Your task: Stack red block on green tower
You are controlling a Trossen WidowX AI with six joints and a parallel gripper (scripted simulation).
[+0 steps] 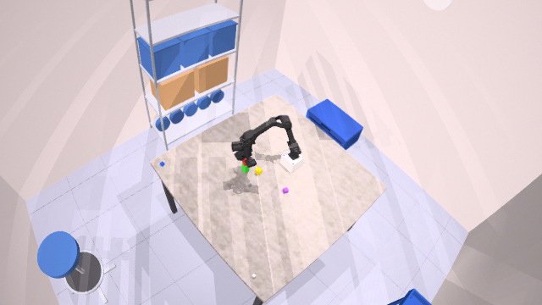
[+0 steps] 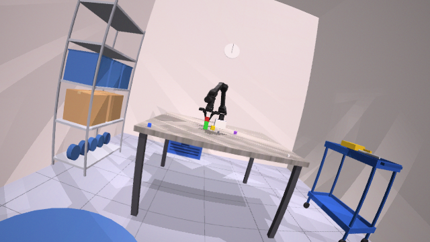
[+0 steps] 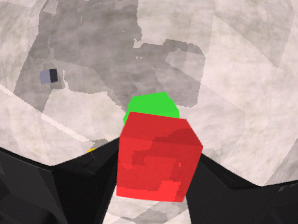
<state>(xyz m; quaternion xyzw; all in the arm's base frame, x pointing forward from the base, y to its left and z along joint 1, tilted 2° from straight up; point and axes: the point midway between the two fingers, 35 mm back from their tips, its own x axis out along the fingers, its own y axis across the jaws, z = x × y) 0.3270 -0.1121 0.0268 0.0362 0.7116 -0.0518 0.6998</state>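
The red block is 1 cm above my gripper tip. From my gripper tip the other things lie so: small blue block (52 cm ahead, 33 cm to the right, 7 cm below); yellow block (7 cm below, 7 cm behind, 6 cm to the left); purple block (29 cm to the left, 14 cm behind, 7 cm below).
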